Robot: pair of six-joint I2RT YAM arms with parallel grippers.
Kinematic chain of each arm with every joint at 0, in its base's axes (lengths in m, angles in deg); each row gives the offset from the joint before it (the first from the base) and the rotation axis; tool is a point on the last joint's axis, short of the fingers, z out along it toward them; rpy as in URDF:
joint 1: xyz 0 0 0.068 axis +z
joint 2: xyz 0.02 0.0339 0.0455 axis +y
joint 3: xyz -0.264 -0.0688 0 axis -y
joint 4: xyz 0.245 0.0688 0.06 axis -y
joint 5: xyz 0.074 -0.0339 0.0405 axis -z
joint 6: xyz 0.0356 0 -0.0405 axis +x
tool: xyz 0 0 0 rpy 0 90 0
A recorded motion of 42 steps. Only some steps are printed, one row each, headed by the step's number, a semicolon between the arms.
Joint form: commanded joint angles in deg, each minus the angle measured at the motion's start. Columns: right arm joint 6, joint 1, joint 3, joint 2, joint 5, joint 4; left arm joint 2, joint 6, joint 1, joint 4, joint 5, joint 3.
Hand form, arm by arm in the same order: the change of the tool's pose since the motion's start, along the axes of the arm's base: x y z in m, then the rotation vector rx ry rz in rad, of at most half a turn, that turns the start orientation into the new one. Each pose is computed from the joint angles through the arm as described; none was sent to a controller.
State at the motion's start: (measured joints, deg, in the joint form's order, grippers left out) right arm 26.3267 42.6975 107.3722 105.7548 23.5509 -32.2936; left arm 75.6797 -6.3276 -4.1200 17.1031 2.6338 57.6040
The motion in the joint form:
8: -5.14 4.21 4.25 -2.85 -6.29 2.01; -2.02 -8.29 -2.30 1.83 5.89 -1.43
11: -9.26 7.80 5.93 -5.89 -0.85 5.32; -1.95 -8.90 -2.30 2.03 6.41 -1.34
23: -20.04 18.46 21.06 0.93 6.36 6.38; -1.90 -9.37 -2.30 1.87 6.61 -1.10
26: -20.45 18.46 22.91 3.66 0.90 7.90; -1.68 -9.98 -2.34 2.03 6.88 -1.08
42: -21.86 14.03 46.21 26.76 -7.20 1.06; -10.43 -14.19 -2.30 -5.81 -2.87 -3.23
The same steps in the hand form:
8: -0.0337 0.0152 0.0475 0.0706 -0.1097 0.2090; -0.0107 -0.0152 0.0047 -0.1457 -0.0147 -0.1433
11: -0.0623 0.0160 0.0838 0.0800 -0.2582 0.2051; -0.0105 -0.0156 0.0053 -0.1561 -0.0159 -0.1526
23: -0.1119 0.0680 0.1252 0.0324 -0.4488 0.3055; -0.0103 -0.0157 0.0063 -0.1641 -0.0145 -0.1562
26: -0.1069 0.0833 0.1192 0.0601 -0.4528 0.3979; -0.0095 -0.0162 0.0056 -0.1745 -0.0113 -0.1615
42: -0.0339 0.1437 0.0530 -0.0195 -0.3710 0.4839; -0.0455 -0.0058 0.0183 -0.2481 0.0039 0.0111

